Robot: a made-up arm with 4 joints. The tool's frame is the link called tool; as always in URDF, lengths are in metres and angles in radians. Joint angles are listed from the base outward. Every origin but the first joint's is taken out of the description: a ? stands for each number. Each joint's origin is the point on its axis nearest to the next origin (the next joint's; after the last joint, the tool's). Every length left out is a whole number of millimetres.
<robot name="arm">
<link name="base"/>
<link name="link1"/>
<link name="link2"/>
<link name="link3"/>
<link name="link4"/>
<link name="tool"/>
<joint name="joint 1" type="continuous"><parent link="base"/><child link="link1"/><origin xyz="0 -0.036 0.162"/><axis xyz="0 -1 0"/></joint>
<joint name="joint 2" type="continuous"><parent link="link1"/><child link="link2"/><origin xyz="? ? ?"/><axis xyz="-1 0 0"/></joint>
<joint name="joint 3" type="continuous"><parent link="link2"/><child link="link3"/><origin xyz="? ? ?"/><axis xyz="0 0 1"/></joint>
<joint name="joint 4" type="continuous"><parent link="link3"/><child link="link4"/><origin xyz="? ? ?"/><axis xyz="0 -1 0"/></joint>
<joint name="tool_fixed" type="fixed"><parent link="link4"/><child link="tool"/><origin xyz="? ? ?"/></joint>
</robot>
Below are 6 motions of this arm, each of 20 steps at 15 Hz.
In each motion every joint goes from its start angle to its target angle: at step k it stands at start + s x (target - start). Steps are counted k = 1, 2, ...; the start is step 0. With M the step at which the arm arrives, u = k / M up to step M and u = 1 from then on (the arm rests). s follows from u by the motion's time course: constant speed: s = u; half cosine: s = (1 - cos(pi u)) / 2; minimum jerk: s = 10 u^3 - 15 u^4 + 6 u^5.
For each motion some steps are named. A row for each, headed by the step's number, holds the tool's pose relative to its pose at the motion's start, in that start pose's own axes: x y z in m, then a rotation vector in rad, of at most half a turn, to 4 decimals.
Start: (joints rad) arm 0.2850 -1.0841 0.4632 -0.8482
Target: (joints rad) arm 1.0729 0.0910 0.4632 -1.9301
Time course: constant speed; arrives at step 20
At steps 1, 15, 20:
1: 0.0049 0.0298 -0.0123 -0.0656 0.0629 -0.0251
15: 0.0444 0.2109 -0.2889 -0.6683 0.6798 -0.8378
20: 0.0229 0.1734 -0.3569 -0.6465 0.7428 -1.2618

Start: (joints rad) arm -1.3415 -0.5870 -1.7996 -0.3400
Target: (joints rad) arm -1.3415 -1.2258 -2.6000 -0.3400
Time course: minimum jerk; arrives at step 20
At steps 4, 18, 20:
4: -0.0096 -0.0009 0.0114 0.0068 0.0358 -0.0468
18: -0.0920 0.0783 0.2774 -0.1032 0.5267 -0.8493
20: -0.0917 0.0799 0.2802 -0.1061 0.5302 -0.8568

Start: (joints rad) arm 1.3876 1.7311 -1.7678 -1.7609
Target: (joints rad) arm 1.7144 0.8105 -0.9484 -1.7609
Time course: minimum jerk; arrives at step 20
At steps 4, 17, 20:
4: -0.0125 0.0059 0.0070 -0.0260 0.0521 -0.0169
17: -0.0812 0.1186 0.1354 -0.4720 0.8549 0.1847
20: -0.0815 0.1221 0.1385 -0.4851 0.8739 0.2035

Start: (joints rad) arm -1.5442 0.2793 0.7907 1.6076
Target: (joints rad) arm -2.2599 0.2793 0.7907 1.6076
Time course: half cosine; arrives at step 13
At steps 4, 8, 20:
4: -0.0412 -0.0239 -0.0382 0.0387 0.1045 -0.1071
8: -0.1479 -0.0539 -0.1060 0.1214 0.3277 -0.3359
20: -0.2328 -0.0564 -0.1391 0.1792 0.4839 -0.4960

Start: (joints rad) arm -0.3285 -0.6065 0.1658 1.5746
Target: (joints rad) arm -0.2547 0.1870 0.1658 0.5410
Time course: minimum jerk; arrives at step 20
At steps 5, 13, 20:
5: 0.0116 -0.0023 0.0059 0.0000 0.1141 0.0822
13: 0.0649 0.0354 -0.0099 -0.2222 0.8116 0.5845
20: 0.0615 0.0595 -0.0346 -0.3947 1.0341 0.7344

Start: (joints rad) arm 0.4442 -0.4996 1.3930 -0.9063
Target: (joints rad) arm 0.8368 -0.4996 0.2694 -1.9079
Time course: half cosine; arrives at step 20
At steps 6, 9, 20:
6: -0.0199 0.0250 -0.0198 0.1271 0.1851 -0.1604
9: -0.0451 0.0517 -0.0557 0.2969 0.3574 -0.2943
20: -0.1162 0.1617 -0.2240 0.8853 0.6822 -0.4185

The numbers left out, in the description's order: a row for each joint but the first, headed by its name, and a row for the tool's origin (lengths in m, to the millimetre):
joint 2: 0.182 0 0.392
joint 3: 0 0.368 -0.022
joint 4: 0.024 -0.242 0
tool: -0.031 0 0.181

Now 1 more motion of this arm.
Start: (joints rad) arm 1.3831 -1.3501 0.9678 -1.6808
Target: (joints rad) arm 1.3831 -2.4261 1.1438 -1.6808
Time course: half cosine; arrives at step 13
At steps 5, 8, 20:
5: -0.1421 0.0001 -0.0198 -0.0766 -0.2915 0.1814
8: -0.2869 -0.0327 -0.0905 -0.1546 -0.6242 0.3622
20: -0.3886 -0.0904 -0.1941 -0.2160 -0.9375 0.5100

